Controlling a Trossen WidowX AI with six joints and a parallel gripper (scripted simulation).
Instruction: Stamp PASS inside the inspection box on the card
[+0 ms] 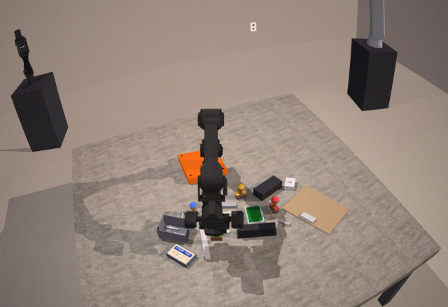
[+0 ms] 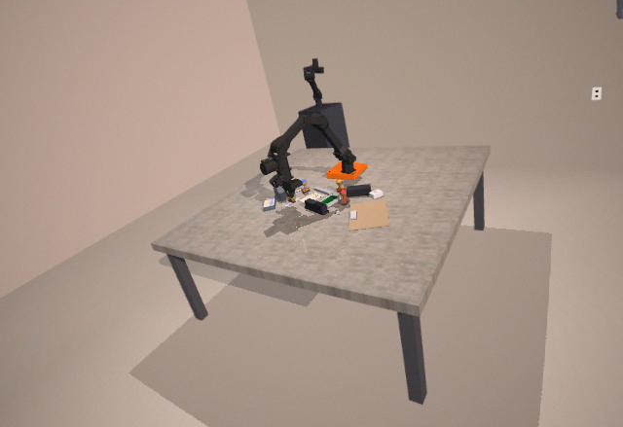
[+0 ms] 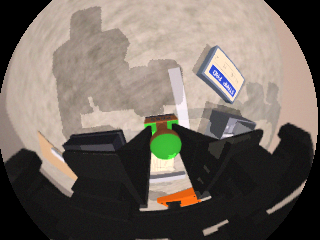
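The green ink pad is 100 mm behind my gripper tip, 150 mm to the left of it and 50 mm below it. From my gripper tip the other things lie so: cream card: 100 mm behind, 20 mm to the left, 50 mm below; green-topped stamp: right at my gripper tip; white strip: 10 mm behind, 40 mm to the right, 50 mm below.
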